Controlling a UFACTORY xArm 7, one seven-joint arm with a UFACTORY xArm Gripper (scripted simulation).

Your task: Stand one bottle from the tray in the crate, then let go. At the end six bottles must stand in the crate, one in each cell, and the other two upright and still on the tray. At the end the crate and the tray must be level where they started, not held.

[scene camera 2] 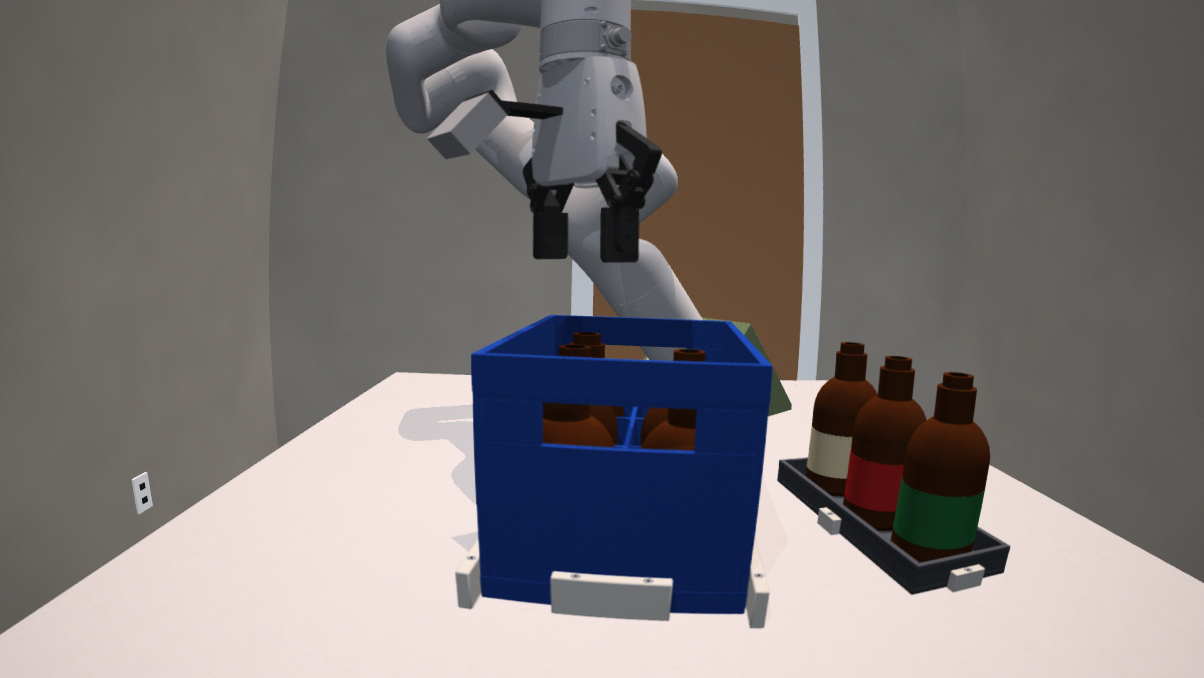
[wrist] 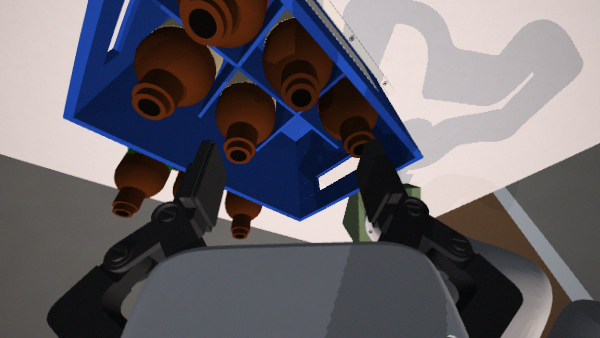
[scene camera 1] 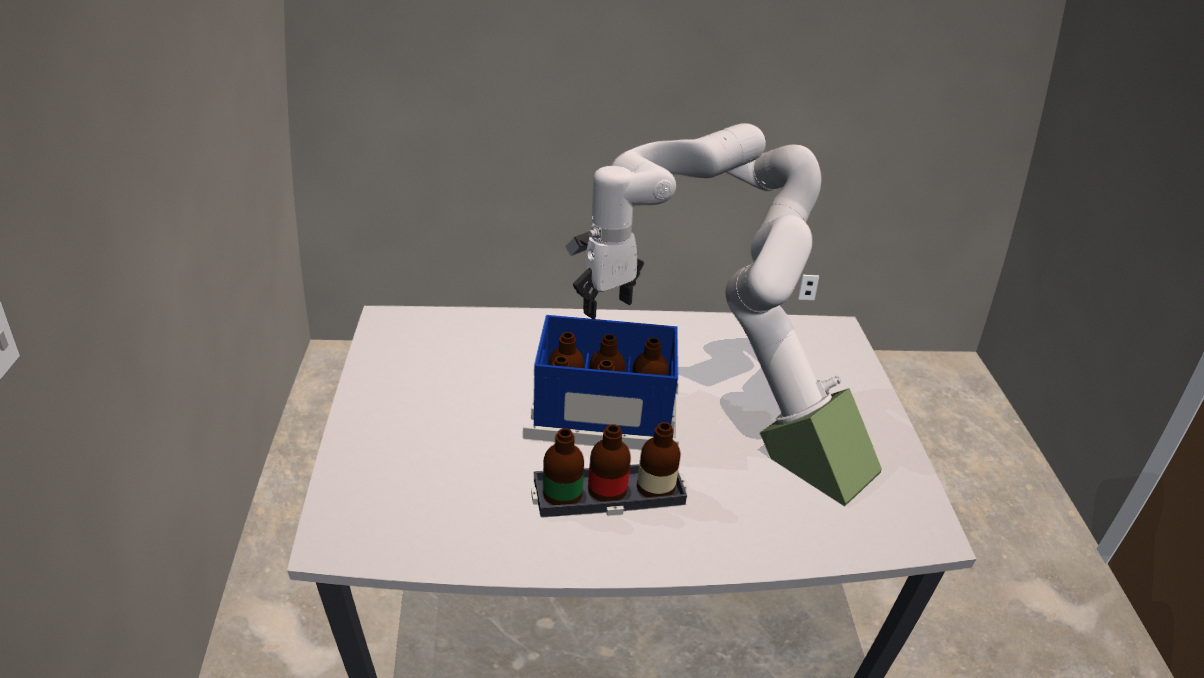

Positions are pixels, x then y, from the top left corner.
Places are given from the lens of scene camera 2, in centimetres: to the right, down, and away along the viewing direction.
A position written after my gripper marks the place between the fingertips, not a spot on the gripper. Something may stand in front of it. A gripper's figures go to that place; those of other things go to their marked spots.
my gripper point(scene camera 2: 582, 260): -2, -6, 50
blue crate point(scene camera 2: 690, 516): 6, 11, 39
red-labelled bottle point(scene camera 2: 883, 427): 24, 8, 50
The marked spots on the red-labelled bottle and the blue crate are 22 cm apart.
